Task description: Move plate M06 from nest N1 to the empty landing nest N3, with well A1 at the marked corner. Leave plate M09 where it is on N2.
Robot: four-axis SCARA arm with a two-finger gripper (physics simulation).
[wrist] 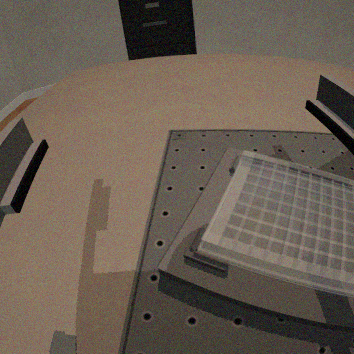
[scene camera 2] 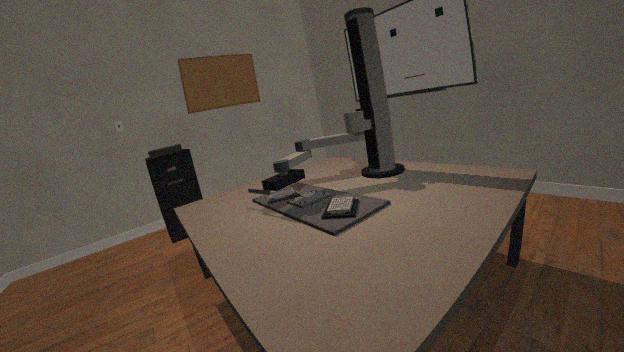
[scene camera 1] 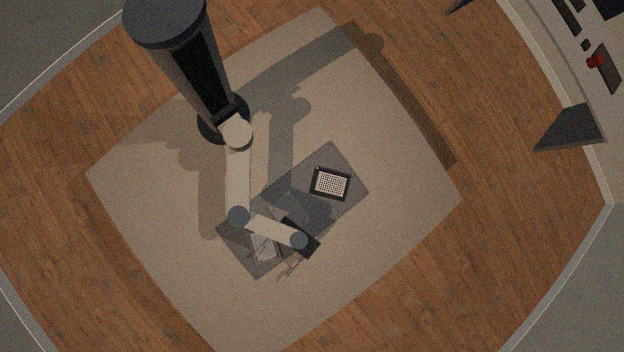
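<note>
A clear gridded plate [scene camera 1: 265,248] [scene camera 2: 282,196] [wrist: 290,220] sits on a grey nest block [wrist: 192,277] on the board's left part. A darker plate with pale wells [scene camera 1: 331,183] [scene camera 2: 341,203] sits at the board's other end. I cannot read M06, M09 or the nest names on them. A bare nest [scene camera 2: 307,199] with small pegs lies between the two plates and is partly hidden by the arm in scene camera 1. My gripper [scene camera 1: 278,256] [scene camera 2: 281,193] [wrist: 179,99] is open, above and beside the clear plate. Its fingers stand wide, with nothing between them. The plate's right end is cut off in the wrist view.
The perforated board [scene camera 1: 345,160] [scene camera 2: 332,229] [wrist: 150,295] lies on the table [scene camera 1: 400,200] [scene camera 2: 360,270] [wrist: 120,110]. The arm's column [scene camera 1: 200,75] [scene camera 2: 377,100] stands behind it. The arm's shadow crosses the board. A dark cabinet [scene camera 2: 175,190] [wrist: 159,30] stands beyond the table.
</note>
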